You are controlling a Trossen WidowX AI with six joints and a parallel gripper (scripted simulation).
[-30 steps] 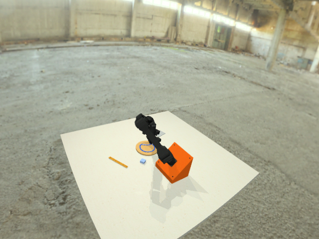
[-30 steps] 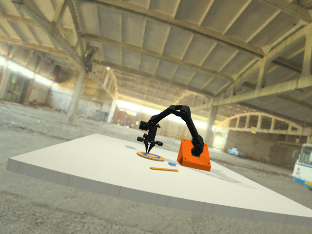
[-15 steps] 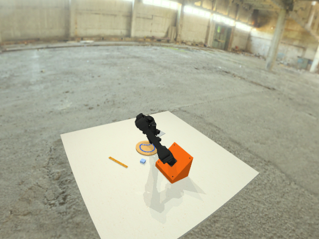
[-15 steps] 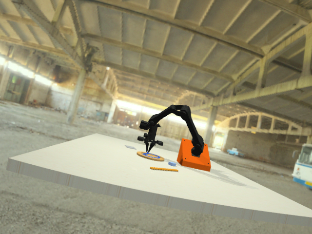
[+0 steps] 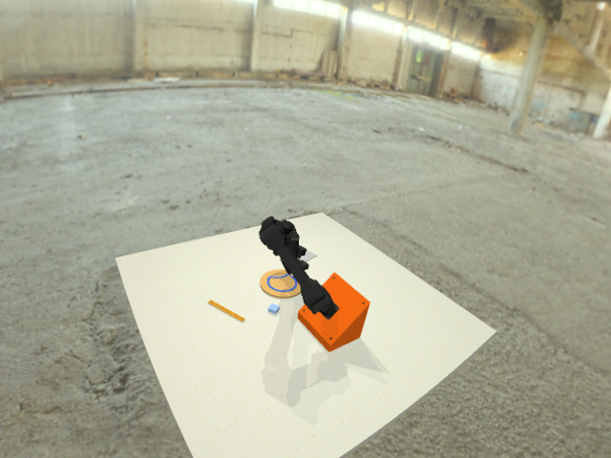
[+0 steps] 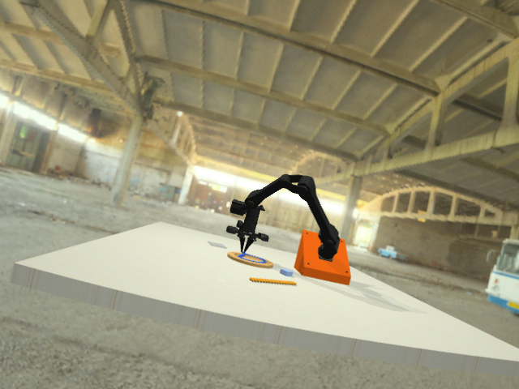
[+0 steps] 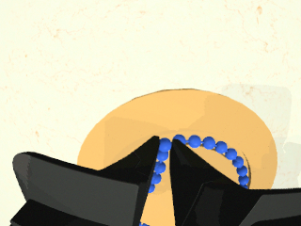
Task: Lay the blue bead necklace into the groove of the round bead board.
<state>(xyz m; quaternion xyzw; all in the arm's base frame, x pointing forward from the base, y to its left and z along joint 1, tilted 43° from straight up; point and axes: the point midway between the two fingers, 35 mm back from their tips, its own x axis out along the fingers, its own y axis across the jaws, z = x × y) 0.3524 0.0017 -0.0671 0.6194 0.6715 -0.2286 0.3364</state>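
My gripper tip is 60 mm to the right of the round tan bead board, 40 mm past it and 10 mm above it. The rest, counted from my gripper tip: flat grey tile 170 mm to the right, 120 mm ahead, 20 mm below; small light-blue block 180 mm to the left, 170 mm behind, 10 mm below.
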